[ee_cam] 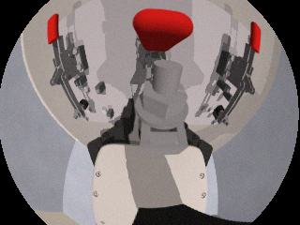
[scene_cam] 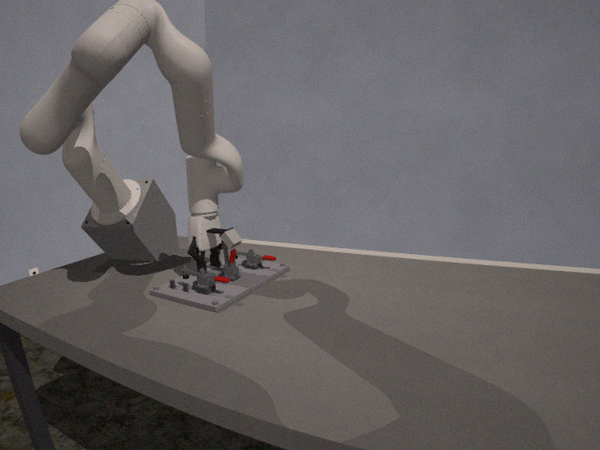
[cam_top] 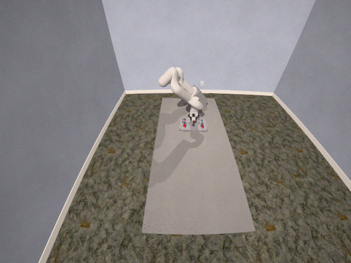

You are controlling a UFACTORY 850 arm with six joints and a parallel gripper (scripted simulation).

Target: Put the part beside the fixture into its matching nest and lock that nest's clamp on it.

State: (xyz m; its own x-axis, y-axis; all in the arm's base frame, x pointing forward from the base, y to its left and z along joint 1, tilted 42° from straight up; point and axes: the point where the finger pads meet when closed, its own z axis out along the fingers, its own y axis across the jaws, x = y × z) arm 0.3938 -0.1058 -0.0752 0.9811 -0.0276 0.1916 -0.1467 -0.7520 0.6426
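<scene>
Now: the part 20 mm below my hand. Also, from my hand: fixture plate 50 mm ahead, 40 mm below, 10 mm to the right.
</scene>
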